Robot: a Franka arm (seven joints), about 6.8 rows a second.
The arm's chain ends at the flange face. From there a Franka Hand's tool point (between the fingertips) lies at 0.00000 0.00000 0.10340 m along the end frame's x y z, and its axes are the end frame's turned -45 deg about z.
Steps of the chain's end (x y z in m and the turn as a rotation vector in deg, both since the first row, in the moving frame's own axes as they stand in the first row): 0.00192 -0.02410 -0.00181 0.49 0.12 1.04; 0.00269 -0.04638 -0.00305 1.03 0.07 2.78; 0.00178 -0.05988 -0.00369 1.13 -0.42 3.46; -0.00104 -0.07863 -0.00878 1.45 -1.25 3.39; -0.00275 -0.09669 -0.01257 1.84 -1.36 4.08; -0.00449 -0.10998 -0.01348 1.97 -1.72 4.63; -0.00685 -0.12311 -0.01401 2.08 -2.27 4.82; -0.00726 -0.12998 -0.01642 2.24 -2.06 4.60; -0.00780 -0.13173 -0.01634 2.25 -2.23 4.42
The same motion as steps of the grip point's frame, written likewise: 0.01918 -0.01615 -0.00181 0.26 0.43 1.04; 0.03613 -0.03208 -0.00307 0.68 0.78 2.78; 0.04457 -0.04303 -0.00371 1.10 0.50 3.46; 0.05522 -0.05977 -0.00884 1.91 0.14 3.39; 0.06718 -0.07437 -0.01265 2.26 0.34 4.08; 0.07510 -0.08563 -0.01359 2.61 0.18 4.63; 0.08220 -0.09745 -0.01416 3.08 -0.13 4.82; 0.08723 -0.10251 -0.01657 3.04 0.13 4.60; 0.08788 -0.10437 -0.01650 3.17 0.01 4.42
